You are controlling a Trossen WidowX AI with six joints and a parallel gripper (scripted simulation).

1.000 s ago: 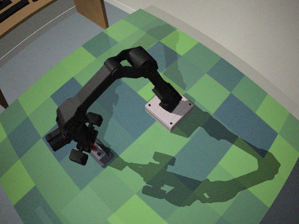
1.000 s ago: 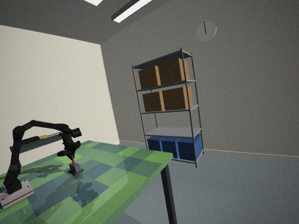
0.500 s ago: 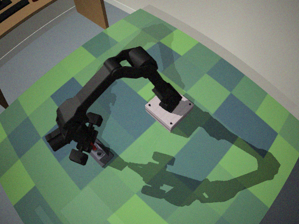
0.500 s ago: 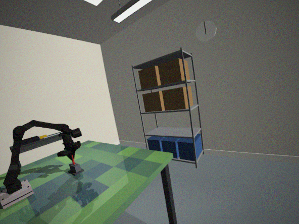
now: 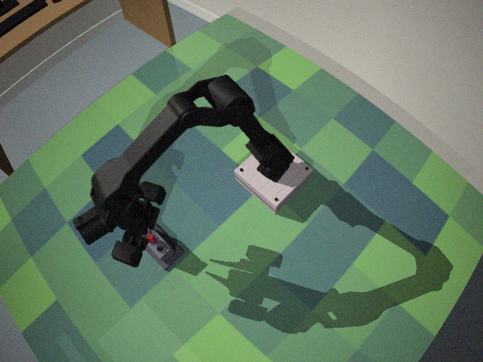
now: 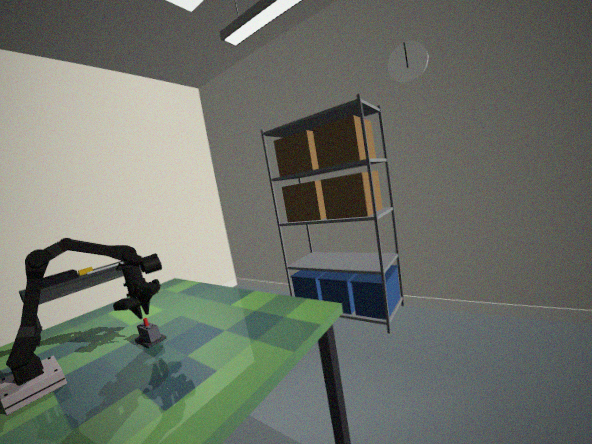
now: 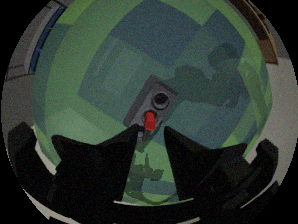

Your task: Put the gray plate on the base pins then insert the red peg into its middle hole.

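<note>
Now: gripper tip 50 mm above the red peg. Also, from my gripper tip: gray plate 50 mm below; base 90 mm below.
</note>
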